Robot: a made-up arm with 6 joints. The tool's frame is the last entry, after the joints. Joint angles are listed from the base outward.
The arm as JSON. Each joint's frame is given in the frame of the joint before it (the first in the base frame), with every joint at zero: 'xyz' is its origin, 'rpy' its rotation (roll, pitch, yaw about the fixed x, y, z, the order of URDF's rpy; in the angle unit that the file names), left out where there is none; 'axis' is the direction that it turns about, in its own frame. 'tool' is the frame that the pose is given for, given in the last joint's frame.
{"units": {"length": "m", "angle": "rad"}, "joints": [
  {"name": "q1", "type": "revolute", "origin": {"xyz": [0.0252, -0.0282, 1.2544]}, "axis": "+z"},
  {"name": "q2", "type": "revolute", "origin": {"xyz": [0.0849, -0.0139, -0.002], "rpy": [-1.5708, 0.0, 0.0]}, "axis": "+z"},
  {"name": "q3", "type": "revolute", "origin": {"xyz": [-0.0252, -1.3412, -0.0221], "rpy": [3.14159, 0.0, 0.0]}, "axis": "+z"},
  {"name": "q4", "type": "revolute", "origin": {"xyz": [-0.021, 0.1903, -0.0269], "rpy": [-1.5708, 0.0, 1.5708]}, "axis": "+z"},
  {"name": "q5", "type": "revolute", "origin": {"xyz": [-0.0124, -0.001, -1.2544], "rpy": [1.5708, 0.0, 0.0]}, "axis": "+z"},
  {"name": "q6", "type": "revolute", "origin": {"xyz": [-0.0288, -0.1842, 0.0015], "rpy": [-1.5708, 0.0, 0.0]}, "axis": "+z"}
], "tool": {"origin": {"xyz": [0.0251, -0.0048, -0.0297], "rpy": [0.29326, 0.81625, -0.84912]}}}
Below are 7 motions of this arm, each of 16 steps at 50 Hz.
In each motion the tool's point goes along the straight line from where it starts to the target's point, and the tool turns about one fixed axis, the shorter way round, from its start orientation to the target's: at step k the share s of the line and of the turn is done. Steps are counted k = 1, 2, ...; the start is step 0. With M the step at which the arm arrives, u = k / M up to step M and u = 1 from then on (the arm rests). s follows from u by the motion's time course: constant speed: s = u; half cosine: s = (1 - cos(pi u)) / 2; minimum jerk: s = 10 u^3 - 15 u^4 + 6 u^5.
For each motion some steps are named. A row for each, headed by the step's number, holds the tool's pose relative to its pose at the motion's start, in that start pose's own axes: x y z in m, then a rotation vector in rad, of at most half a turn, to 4 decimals.
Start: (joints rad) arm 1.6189 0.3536 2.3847 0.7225 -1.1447 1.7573
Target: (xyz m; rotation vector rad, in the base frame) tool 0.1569 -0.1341 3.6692 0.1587 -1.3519 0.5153
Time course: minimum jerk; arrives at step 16
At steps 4, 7, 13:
4: -0.0024 -0.0035 0.0036 -0.0130 0.0158 -0.0189
7: -0.0089 -0.0131 0.0134 -0.0481 0.0588 -0.0703
13: -0.0219 -0.0325 0.0331 -0.1192 0.1456 -0.1741

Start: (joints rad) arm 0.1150 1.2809 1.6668 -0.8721 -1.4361 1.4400
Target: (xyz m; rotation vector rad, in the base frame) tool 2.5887 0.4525 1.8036 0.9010 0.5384 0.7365
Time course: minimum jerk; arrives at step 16
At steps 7, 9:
7: 0.0098 -0.1135 -0.1008 0.1444 0.0409 -0.0931
9: 0.0157 -0.1820 -0.1617 0.2317 0.0657 -0.1493

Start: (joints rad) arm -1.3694 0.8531 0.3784 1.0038 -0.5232 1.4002
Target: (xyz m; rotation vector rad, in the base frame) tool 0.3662 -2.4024 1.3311 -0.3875 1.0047 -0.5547
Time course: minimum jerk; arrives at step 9
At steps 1, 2, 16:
1: 0.0020 0.0017 -0.0017 0.0011 0.0006 0.0007
2: 0.0130 0.0111 -0.0113 0.0072 0.0039 0.0044
16: 0.1698 0.1456 -0.1485 0.0947 0.0506 0.0579

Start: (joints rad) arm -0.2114 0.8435 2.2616 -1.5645 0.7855 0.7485
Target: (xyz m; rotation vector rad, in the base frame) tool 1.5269 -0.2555 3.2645 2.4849 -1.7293 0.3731
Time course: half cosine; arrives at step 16
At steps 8, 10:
8: -0.1066 -0.1883 0.1928 -0.0372 0.0778 -0.2569
10: -0.1473 -0.2603 0.2666 -0.0514 0.1075 -0.3552

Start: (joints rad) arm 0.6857 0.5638 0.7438 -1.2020 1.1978 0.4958
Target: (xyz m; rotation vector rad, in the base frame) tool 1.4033 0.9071 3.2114 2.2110 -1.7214 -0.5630
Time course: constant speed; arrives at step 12
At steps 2, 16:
2: 0.0189 0.0792 -0.0001 0.0425 -0.0352 -0.0007
16: 0.1136 0.4750 -0.0003 0.2547 -0.2114 -0.0043

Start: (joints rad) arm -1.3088 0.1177 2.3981 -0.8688 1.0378 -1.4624
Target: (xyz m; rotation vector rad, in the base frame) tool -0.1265 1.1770 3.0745 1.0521 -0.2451 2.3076
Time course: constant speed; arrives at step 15
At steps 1, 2, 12, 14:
1: -0.0211 -0.0273 -0.0183 -0.0029 -0.0061 -0.0186
2: -0.0422 -0.0546 -0.0366 -0.0057 -0.0123 -0.0371
12: -0.2534 -0.3276 -0.2197 -0.0342 -0.0737 -0.2227
14: -0.2956 -0.3822 -0.2563 -0.0399 -0.0860 -0.2598

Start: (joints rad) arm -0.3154 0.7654 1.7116 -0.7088 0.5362 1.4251
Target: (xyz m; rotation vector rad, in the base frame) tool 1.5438 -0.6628 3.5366 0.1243 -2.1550 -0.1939
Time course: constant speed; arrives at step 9
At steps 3, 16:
3: 0.0003 -0.0307 -0.0013 0.0220 0.0169 -0.0190
16: 0.0010 -0.0921 -0.0039 0.0660 0.0506 -0.0571

